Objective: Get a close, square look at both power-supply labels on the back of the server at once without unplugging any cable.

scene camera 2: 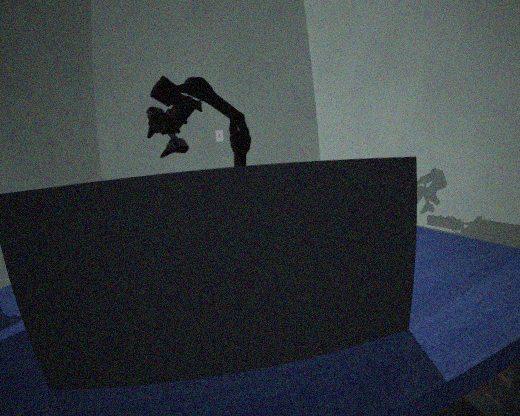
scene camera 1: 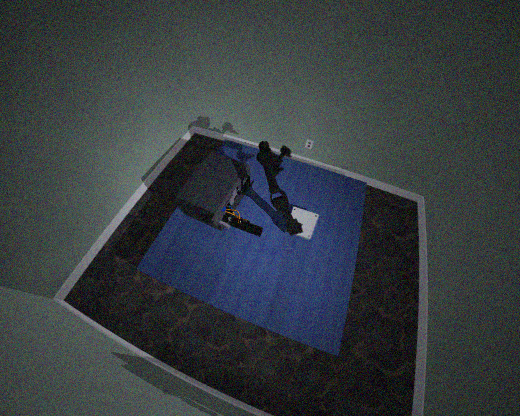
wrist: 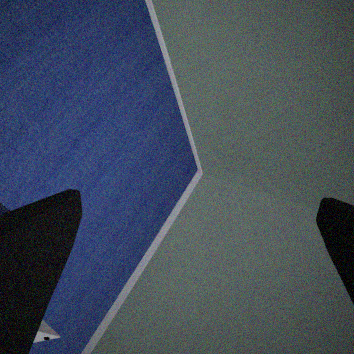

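Observation:
The server is a large dark box on the blue mat. In scene camera 1 its back faces right, with thin orange cables near its lower corner. Scene camera 2 shows a plain dark face of it. Neither power-supply label can be made out in any view. My gripper is open and empty, with its fingers wide apart. In scene camera 2 it shows above the server's top edge. The wrist view shows mat, a pale border and wall, and the server does not show between the fingers.
A black strip-like object lies beside the server's cable side. A white plate is at my arm's base on the blue mat. A pale border edges the surface. A wall outlet shows behind my arm.

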